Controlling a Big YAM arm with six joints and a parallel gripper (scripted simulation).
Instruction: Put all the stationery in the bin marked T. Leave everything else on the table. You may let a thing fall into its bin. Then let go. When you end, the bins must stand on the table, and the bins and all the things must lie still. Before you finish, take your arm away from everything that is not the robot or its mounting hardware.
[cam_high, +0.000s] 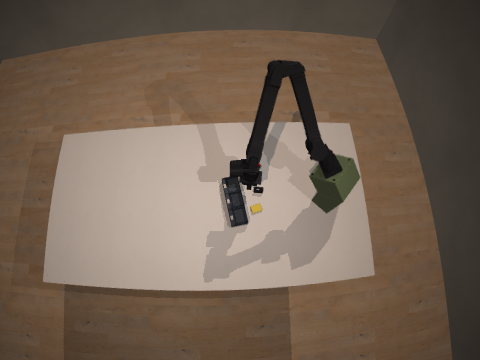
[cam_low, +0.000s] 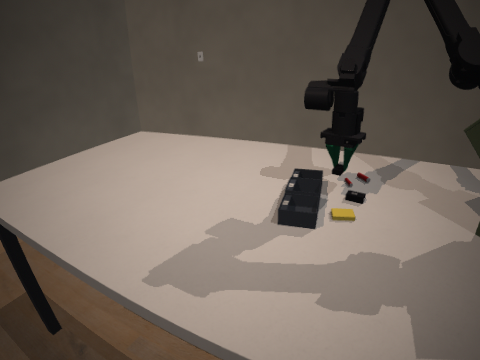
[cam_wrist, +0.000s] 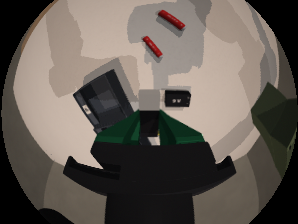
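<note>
Now: the yellow block 12 cm to the left of my hand and 7 cm below it. Also, from my hand: black item: right at my hand; three joined bins: 9 cm ahead, 5 cm to the left, 6 cm below.
</note>
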